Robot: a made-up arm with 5 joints. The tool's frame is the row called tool.
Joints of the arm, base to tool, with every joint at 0 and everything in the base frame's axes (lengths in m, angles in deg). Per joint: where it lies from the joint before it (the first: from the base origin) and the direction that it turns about. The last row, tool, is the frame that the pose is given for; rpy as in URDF.
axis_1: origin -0.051 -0.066 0.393 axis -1 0 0
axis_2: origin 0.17 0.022 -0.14 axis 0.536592 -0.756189 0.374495
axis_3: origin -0.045 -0.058 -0.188 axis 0 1 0
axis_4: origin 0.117 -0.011 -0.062 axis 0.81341 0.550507 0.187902
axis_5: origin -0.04 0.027 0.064 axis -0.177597 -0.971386 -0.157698
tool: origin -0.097 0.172 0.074 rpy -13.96 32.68 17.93
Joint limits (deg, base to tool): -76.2..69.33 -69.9..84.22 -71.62..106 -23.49..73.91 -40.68..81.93
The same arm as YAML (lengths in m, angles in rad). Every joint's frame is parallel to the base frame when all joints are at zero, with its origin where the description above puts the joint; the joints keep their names.
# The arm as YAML. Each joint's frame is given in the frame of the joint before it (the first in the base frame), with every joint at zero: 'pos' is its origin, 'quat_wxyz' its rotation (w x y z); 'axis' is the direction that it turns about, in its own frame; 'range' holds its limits. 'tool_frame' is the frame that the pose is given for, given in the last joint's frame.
length_unit: m
angle_unit: rad
joints:
  - joint: axis_1
    pos: [-0.051, -0.066, 0.393]
    quat_wxyz: [1.0, 0.0, 0.0, 0.0]
    axis: "-x"
    range: [-1.3299, 1.21]
  - joint: axis_2
    pos: [0.17, 0.022, -0.14]
    quat_wxyz: [1.0, 0.0, 0.0, 0.0]
    axis: [0.536592, -0.756189, 0.374495]
    range: [-1.22, 1.4699]
  - joint: axis_3
    pos: [-0.045, -0.058, -0.188]
    quat_wxyz: [1.0, 0.0, 0.0, 0.0]
    axis: "+y"
    range: [-1.25, 1.85]
  - joint: axis_4
    pos: [0.117, -0.011, -0.062]
    quat_wxyz: [1.0, 0.0, 0.0, 0.0]
    axis: [0.81341, 0.550507, 0.187902]
    range: [-0.41, 1.29]
  - joint: axis_5
    pos: [-0.04, 0.027, 0.064]
    quat_wxyz: [1.0, 0.0, 0.0, 0.0]
    axis: [-0.177597, -0.971386, -0.157698]
    range: [-0.71, 1.4299]
tool_frame:
  pos: [-0.097, 0.172, 0.074]
  quat_wxyz: [0.935533, -0.158706, 0.257668, 0.1822]

